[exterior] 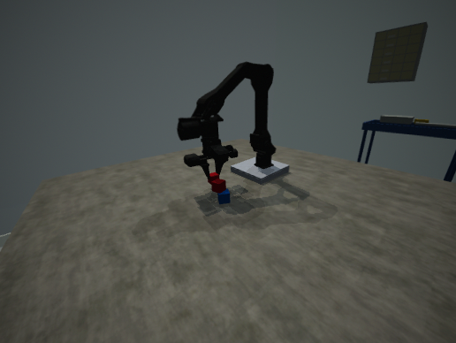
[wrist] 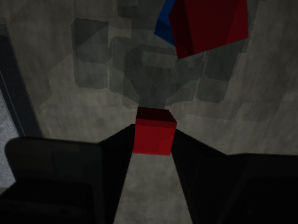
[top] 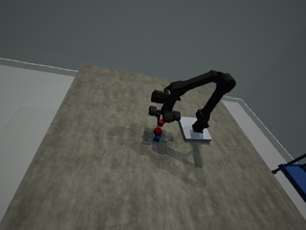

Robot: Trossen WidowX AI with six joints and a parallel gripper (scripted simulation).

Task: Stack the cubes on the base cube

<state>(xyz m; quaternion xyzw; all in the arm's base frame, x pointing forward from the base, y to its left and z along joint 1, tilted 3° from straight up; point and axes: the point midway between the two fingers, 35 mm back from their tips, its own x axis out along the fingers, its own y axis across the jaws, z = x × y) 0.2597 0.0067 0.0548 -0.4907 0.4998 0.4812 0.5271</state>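
My gripper tip is now 100 mm to the right of the blue cube, 20 mm short of it and 20 mm above it.
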